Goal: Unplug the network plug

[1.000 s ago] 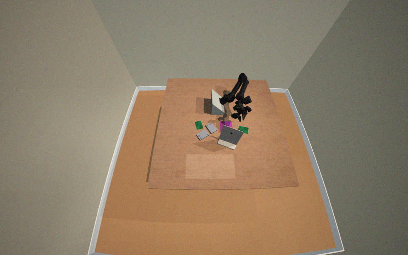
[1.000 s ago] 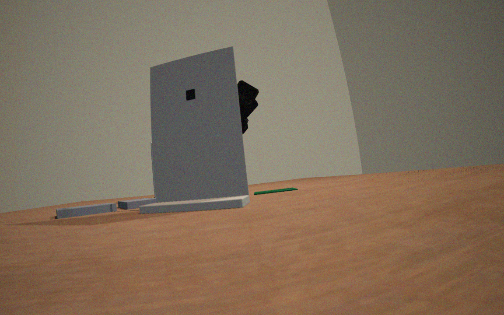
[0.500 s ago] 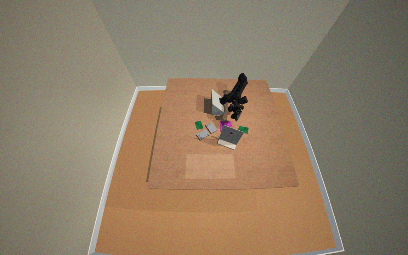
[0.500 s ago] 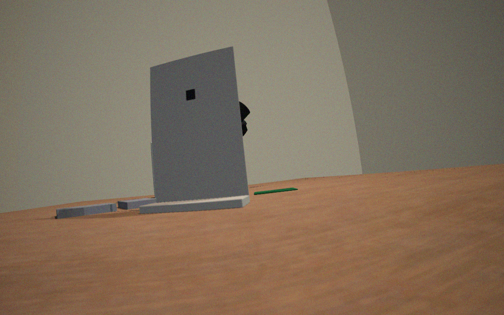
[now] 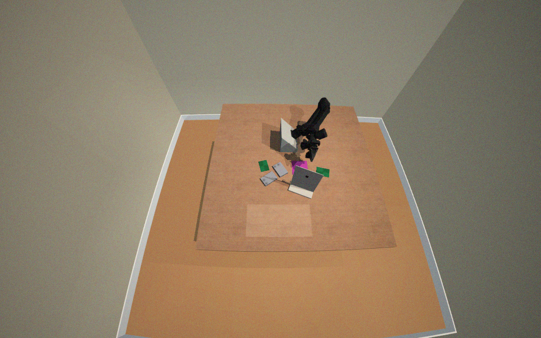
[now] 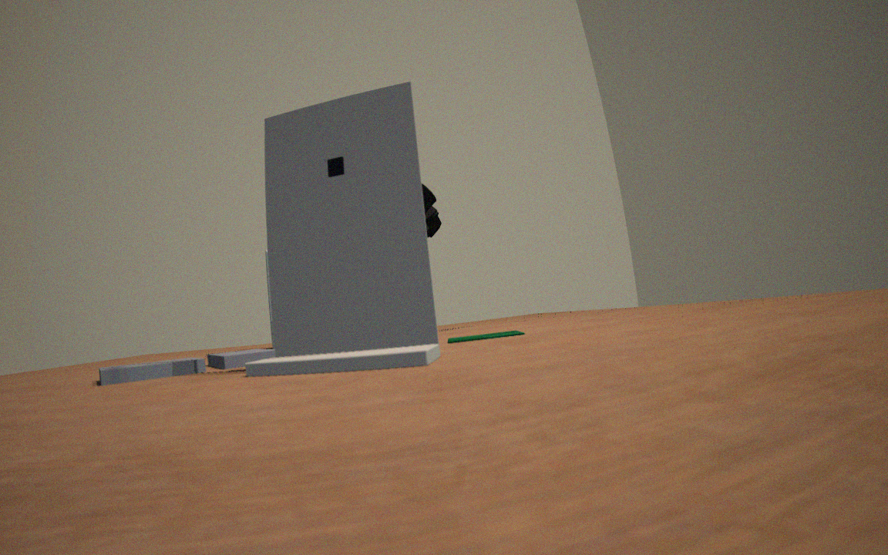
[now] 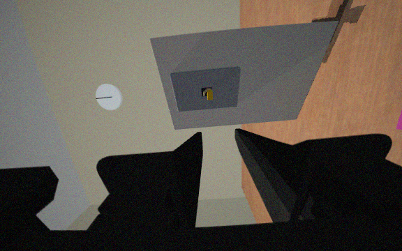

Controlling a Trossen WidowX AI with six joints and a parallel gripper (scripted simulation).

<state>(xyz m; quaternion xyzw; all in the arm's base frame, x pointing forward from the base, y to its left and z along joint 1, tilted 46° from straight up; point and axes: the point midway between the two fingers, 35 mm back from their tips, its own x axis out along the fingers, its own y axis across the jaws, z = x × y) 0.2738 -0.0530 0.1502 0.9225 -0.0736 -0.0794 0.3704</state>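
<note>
My gripper tip is 100 mm short of the network plug and 50 mm to the left of it. From my gripper tip the other things lie so: grey panel 120 mm ahead, 60 mm to the right, 70 mm below; then magenta marked square 60 mm behind, 40 mm to the right, 190 mm below.
</note>
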